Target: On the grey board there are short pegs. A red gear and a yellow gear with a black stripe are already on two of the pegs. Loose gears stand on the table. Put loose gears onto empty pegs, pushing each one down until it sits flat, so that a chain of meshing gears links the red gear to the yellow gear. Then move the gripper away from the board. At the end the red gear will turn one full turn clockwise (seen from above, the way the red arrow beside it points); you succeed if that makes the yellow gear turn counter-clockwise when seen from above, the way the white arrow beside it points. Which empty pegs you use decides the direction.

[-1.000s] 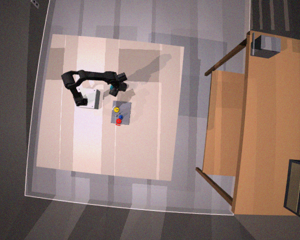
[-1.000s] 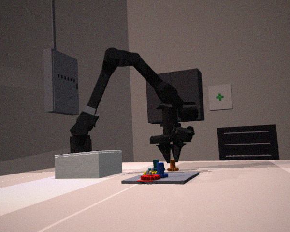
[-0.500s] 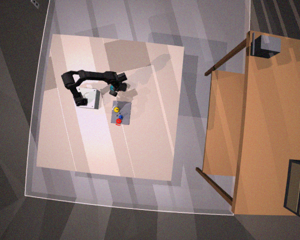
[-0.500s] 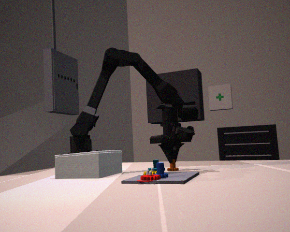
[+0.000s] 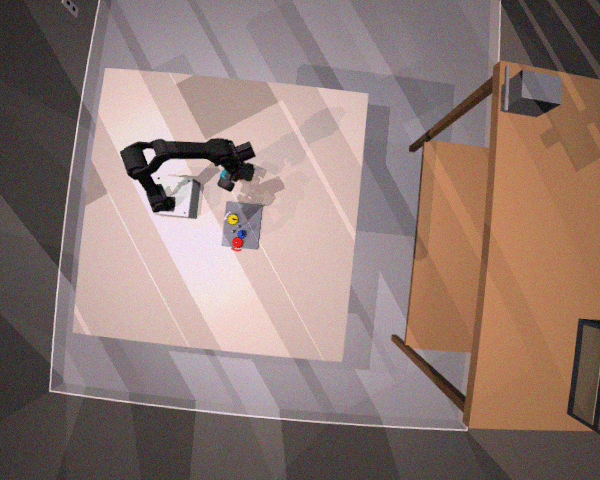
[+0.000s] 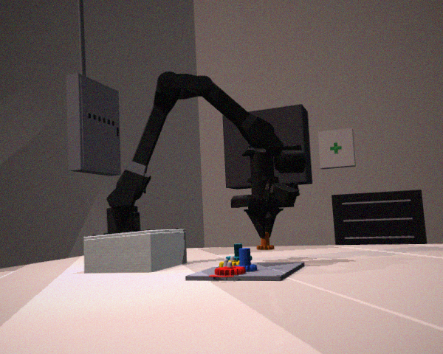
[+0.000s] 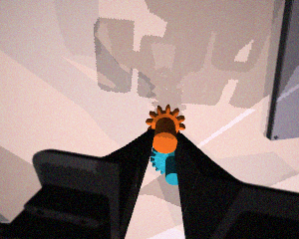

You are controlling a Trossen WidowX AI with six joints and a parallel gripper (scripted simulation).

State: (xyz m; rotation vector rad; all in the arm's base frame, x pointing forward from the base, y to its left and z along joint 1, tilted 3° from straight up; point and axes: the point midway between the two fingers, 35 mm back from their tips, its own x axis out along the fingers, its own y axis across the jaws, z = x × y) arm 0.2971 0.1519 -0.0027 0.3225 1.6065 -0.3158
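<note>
Now: gripper tip 260 mm to the left of the blue gear, 30 mm above it and 20 mm short of it. Round my gripper tip: orange gear: 10 mm below; teal gear: 70 mm behind, 40 mm below, 10 mm to the left; yellow gear: 200 mm to the right, 40 mm below, 30 mm behind.
</note>
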